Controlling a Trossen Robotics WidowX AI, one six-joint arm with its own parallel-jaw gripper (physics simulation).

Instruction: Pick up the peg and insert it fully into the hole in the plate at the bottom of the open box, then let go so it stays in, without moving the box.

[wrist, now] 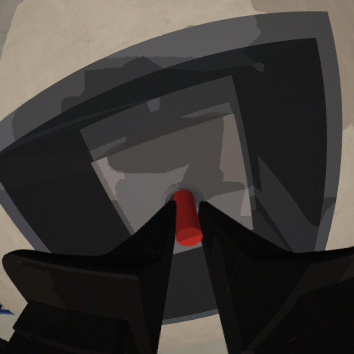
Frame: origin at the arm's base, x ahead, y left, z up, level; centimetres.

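Seen in the pictures: gripper, fingertip midpoint: [186, 207].
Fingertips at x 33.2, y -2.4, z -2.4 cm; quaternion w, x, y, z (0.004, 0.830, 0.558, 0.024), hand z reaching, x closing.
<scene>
Offsets run from my fingertips to a thing's middle. "spot": to the spot under its first point. Level surfaces: height alone.
The red peg @(dx +0.3, dy -0.2, dz -2.2 cm) [188, 217] is held between the fingertips in the wrist view, its near end toward the camera. My gripper [186, 207] is shut on the red peg. The peg's far end overlaps the round hole in the light grey plate @(dx +0.2, dy -0.2, dz -3.5 cm) [150, 185]; part of the hole's dark rim shows around it. Whether the tip is inside the hole or above it cannot be told. The plate lies at the bottom of the open dark grey box @(dx +0.2, dy -0.2, dz -2.1 cm) [292, 100], and the fingers reach over the box's near part, hiding some of it.
The box's walls rise on all sides of the plate, with a lighter grey rim @(spot: dx -3.5, dy +7.4, dz +2.8 cm) [334, 115] at the right and top. A beige, mottled surface @(dz -7.0 cm) [100, 30] surrounds the box. A small blue thing [5, 310] shows at the lower left edge.
</scene>
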